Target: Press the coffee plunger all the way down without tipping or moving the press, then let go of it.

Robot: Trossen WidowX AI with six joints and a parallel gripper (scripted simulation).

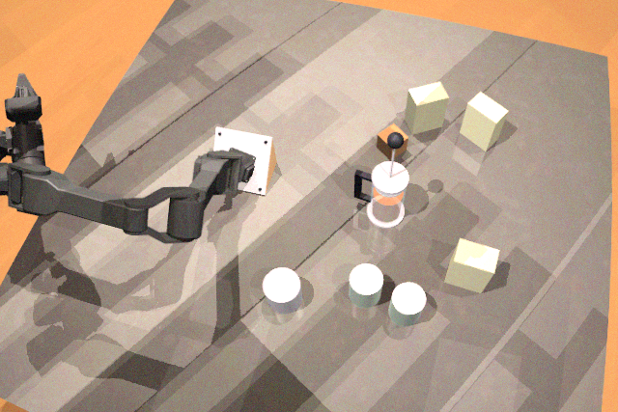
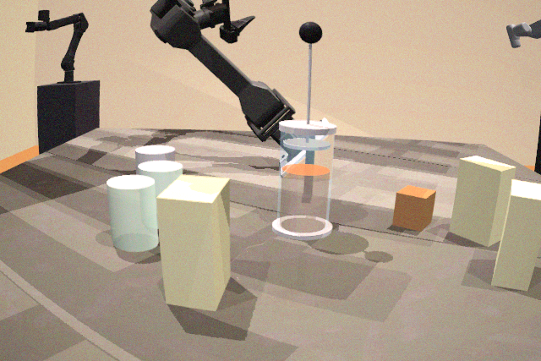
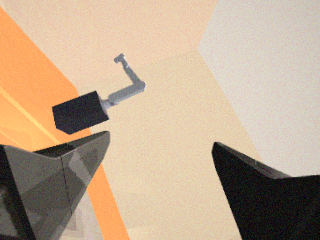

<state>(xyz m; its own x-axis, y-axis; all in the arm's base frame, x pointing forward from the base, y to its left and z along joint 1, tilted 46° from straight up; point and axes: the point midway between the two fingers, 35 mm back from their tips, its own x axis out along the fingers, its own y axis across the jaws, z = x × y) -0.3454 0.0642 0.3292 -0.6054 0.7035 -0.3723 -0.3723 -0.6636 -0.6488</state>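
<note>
The coffee press is 64 cm ahead of my gripper tip, 19 cm to the left of it and 25 cm below it. The rest, counted from my gripper tip: orange cube: 62 cm ahead, 36 cm to the left, 36 cm below.
</note>
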